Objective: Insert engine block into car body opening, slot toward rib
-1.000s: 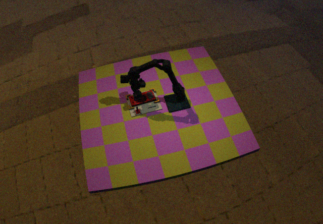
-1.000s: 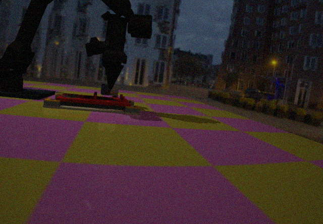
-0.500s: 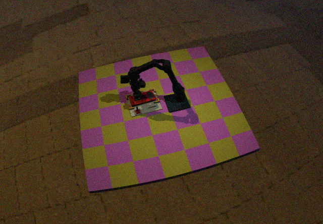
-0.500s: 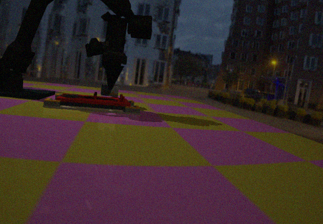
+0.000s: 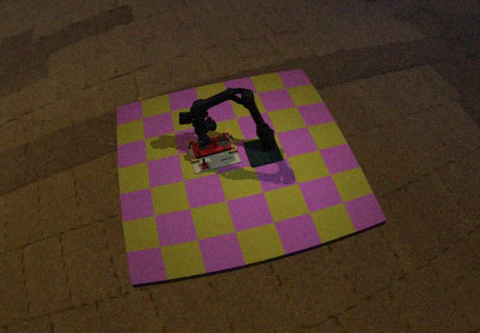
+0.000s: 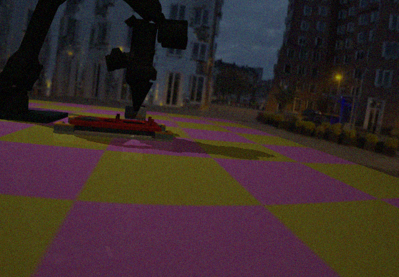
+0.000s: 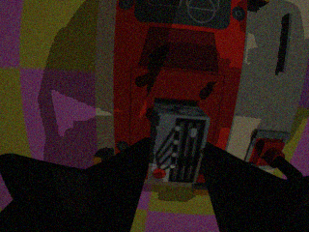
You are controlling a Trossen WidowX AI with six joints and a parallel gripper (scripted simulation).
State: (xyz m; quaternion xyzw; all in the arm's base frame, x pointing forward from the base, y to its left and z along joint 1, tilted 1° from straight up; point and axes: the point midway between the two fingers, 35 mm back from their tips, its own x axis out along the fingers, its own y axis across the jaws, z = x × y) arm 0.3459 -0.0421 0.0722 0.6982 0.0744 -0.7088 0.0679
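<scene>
My gripper tip is now 1 cm above the engine block. From my gripper tip the other things lie so: fixture plate: 4 cm below, 4 cm behind, 1 cm to the left.
</scene>
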